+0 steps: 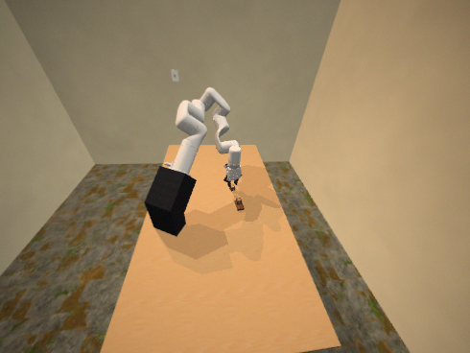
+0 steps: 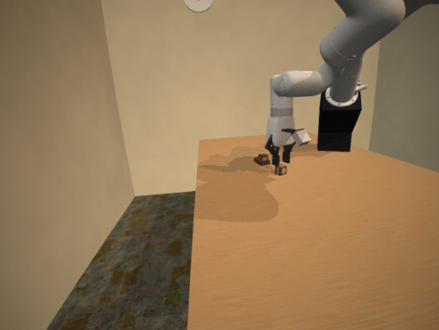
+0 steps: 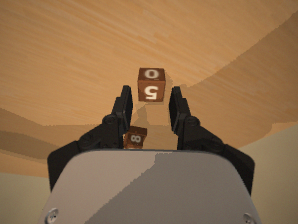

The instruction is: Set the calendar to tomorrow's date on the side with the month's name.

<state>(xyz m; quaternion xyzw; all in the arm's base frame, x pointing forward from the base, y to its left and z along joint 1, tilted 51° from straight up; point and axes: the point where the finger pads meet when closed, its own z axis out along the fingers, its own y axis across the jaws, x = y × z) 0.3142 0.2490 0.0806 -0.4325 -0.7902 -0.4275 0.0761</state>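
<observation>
My gripper is now 4 cm above the brown digit cube.
</observation>
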